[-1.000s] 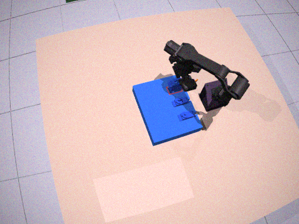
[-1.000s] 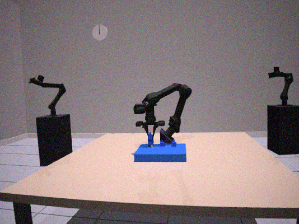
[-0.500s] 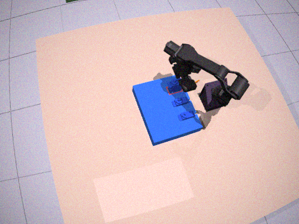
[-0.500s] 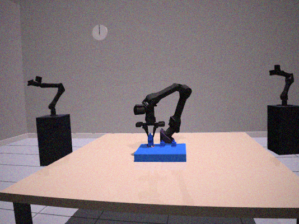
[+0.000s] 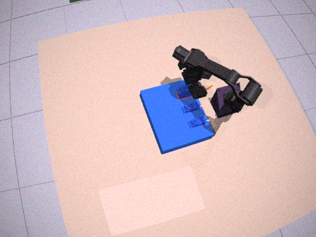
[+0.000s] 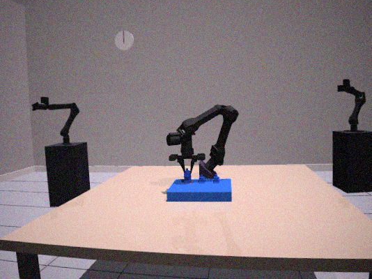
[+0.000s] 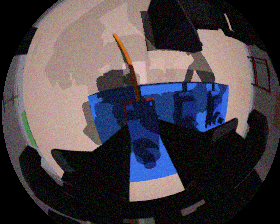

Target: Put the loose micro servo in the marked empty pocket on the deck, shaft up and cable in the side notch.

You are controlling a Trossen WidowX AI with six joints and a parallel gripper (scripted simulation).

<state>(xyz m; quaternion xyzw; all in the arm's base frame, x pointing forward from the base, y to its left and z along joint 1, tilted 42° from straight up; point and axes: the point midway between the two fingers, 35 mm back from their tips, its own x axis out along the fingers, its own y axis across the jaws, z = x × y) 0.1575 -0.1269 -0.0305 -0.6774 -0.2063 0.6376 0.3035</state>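
My gripper tip is 13 cm short of the blue deck, 7 cm above it and 6 cm to the right of it.
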